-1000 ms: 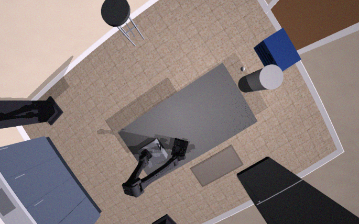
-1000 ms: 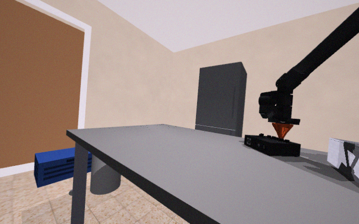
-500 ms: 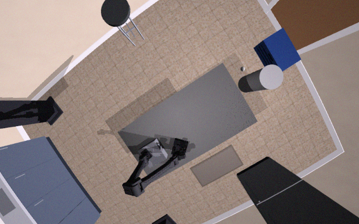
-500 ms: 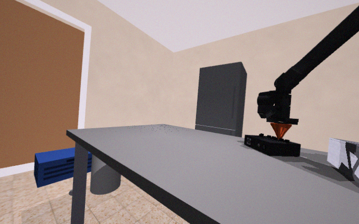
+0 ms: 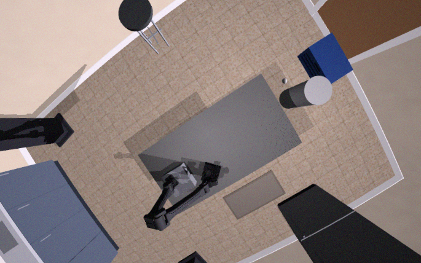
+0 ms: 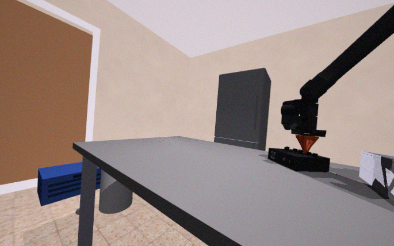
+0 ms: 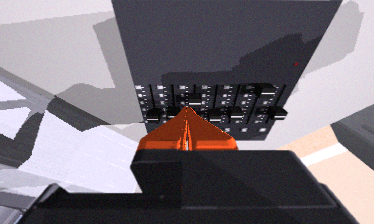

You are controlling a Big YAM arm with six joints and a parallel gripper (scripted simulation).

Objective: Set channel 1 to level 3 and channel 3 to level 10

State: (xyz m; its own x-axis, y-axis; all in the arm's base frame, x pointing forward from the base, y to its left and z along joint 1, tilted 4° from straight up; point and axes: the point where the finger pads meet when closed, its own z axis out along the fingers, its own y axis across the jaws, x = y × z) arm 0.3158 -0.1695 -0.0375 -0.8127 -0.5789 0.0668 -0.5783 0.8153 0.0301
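Now: the channel 3 cap 20 mm ahead of my hand. The rest, counted from my hand: channel 1 fader cap (30 mm to the left, 30 mm behind).
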